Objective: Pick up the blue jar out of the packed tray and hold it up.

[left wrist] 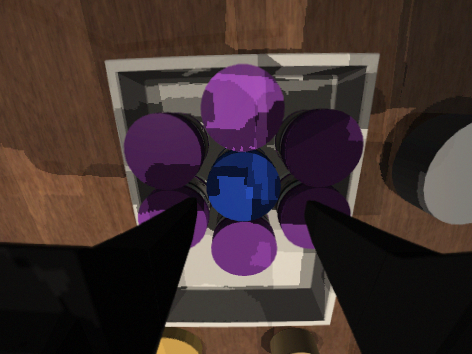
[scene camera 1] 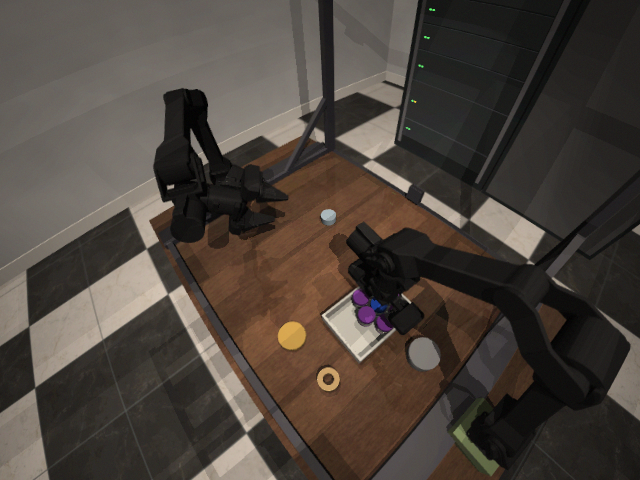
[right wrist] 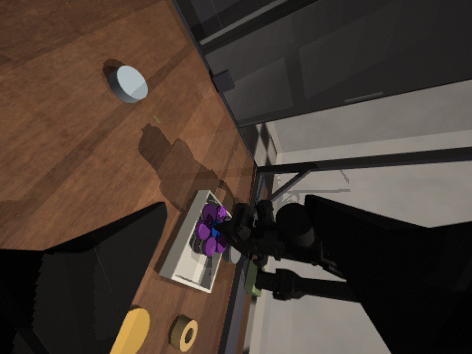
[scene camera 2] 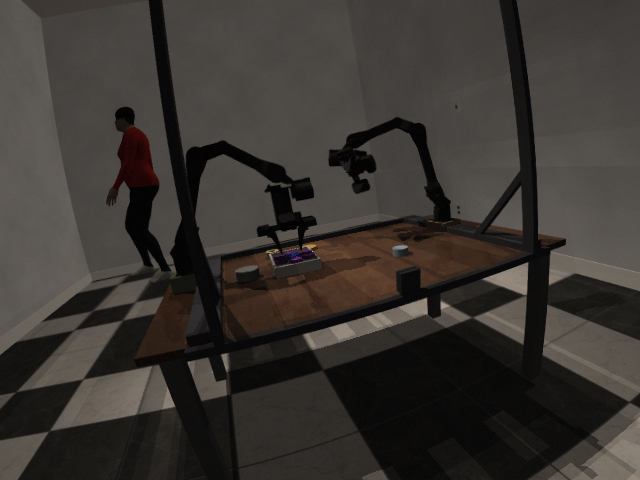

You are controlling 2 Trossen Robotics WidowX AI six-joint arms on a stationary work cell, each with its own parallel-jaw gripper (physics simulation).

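Where they show: left gripper, fingertip midpoint: [left wrist: 251, 207] [scene camera 1: 378, 305] [right wrist: 220, 232] [scene camera 2: 291, 252]; right gripper, fingertip midpoint: [scene camera 1: 281, 209] [right wrist: 236, 204] [scene camera 2: 352, 182]; left arm's base, link origin: [scene camera 1: 487, 435] [right wrist: 259, 279] [scene camera 2: 187, 272]; right arm's base, link origin: [scene camera 2: 443, 220].
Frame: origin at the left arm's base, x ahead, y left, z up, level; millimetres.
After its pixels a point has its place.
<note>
The blue jar [scene camera 1: 378, 305] {x 348, y -21, z -6 mm} [scene camera 2: 293, 254] {x 351, y -21, z -4 mm} [left wrist: 243, 186] {x 351, y -27, z -6 mm} [right wrist: 215, 230] {x 357, y -20, z -5 mm} stands in the white tray [scene camera 1: 347, 330] {x 356, y 71, z -46 mm} [scene camera 2: 297, 267] {x 349, y -95, z -28 mm} [left wrist: 250, 302] {x 342, y 96, z -33 mm} [right wrist: 189, 270] {x 342, y 74, z -46 mm}, ringed by several purple jars [scene camera 1: 366, 314] {x 350, y 18, z -6 mm} [left wrist: 242, 100] {x 352, y -72, z -6 mm} [right wrist: 209, 246] {x 356, y 19, z -6 mm}. My left gripper [scene camera 2: 291, 250] {x 346, y -19, z 4 mm} [left wrist: 251, 207] {x 346, y -19, z 4 mm} is partly open and empty, pointing down over the tray. In the left wrist view its fingertips appear on either side of the blue jar's lower half, over two purple jars; their exact height is unclear. My right gripper [scene camera 1: 281, 208] {x 605, y 66, z 186 mm} is open and empty, away from the tray.
A grey cylinder [scene camera 1: 423, 353] {x 197, y -27, z -20 mm} [scene camera 2: 247, 273] {x 198, y -68, z -24 mm} [left wrist: 452, 175] {x 214, y -30, z -20 mm} stands beside the tray. A yellow disc [scene camera 1: 292, 335] {x 427, y 189, z -38 mm} [right wrist: 132, 330] {x 427, y 183, z -38 mm} and a tan ring [scene camera 1: 320, 379] {x 301, y 194, z -25 mm} lie off its other end. A pale blue cylinder [scene camera 1: 328, 217] {x 668, y -109, z -26 mm} [scene camera 2: 400, 251] {x 666, y -138, z -32 mm} [right wrist: 131, 83] {x 677, y -111, z -26 mm} stands farther off, toward the right arm's half.
</note>
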